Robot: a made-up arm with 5 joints.
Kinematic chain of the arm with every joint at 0, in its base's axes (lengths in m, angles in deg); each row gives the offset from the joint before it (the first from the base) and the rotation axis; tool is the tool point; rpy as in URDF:
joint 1: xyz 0.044 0 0.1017 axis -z
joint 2: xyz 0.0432 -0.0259 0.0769 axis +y
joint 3: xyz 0.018 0 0.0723 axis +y
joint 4: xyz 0.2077 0 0.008 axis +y
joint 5: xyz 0.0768 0.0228 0 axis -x
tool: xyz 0 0 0 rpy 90 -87.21 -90
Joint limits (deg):
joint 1: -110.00..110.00
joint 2: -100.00..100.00
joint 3: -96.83..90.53
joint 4: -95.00..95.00
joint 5: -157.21..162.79
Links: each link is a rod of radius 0.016 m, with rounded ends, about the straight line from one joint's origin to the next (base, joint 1, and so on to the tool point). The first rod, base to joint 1, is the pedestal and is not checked.
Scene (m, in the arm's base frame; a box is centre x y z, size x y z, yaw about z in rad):
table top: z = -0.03
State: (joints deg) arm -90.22 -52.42 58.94 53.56 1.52
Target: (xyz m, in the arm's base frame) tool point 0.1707 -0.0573 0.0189
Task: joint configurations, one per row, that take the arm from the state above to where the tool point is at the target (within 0.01 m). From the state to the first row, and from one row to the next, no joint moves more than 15 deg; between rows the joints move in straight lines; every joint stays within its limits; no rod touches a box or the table.
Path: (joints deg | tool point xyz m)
1: -76.06 -50.02 62.05 53.46 1.52 | 0.1039 0.2283 0.1335
2: -61.90 -47.63 65.16 53.37 1.52 | 0.1539 0.1992 0.1131
3: -47.74 -45.23 68.27 53.27 1.52 | 0.1922 0.1585 0.0938
4: -33.58 -42.84 71.37 53.18 1.52 | 0.2162 0.1106 0.0757
5: -19.42 -40.44 74.48 53.08 1.52 | 0.2246 0.0604 0.0590
6: -5.26 -38.05 77.59 52.99 1.52 | 0.2182 0.0129 0.0438
7: 8.90 -35.65 80.70 52.89 1.52 | 0.1991 -0.0274 0.0304
8: 23.06 -33.25 83.81 52.79 1.52 | 0.1707 -0.0573 0.0189

